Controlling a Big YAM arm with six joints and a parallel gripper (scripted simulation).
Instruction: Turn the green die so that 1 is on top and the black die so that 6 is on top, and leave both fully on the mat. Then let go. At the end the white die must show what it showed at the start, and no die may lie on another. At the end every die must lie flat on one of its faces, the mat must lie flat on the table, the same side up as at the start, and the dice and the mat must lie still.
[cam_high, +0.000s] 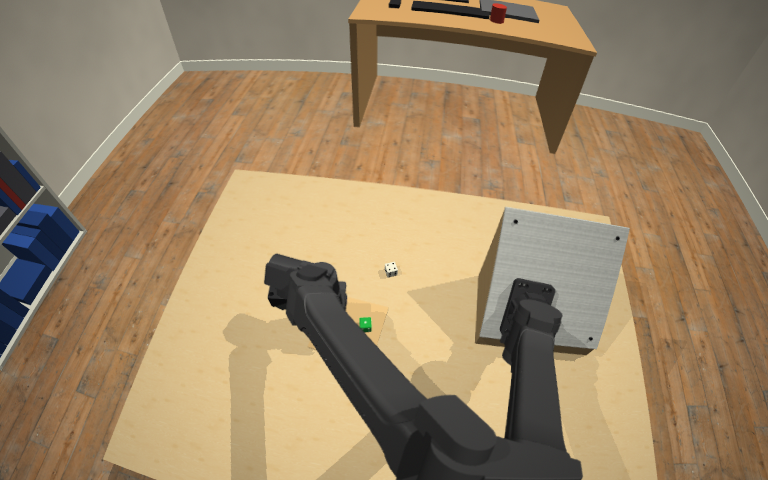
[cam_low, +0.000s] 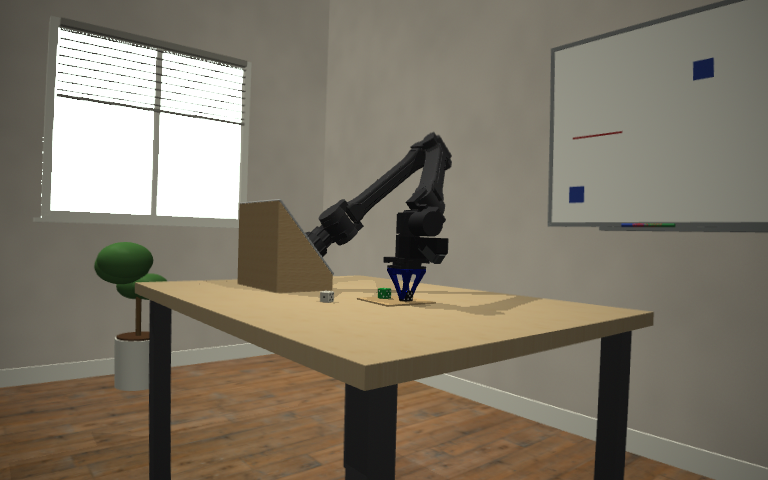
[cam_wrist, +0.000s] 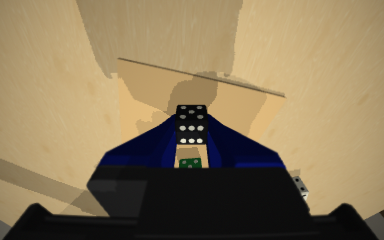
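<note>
The black die is right at my hand. Round my hand: tan mat (30 mm behind, 20 mm below); then white die (90 mm behind, 160 mm to the right, 10 mm below); then green die (70 mm behind, 10 mm to the right).
</note>
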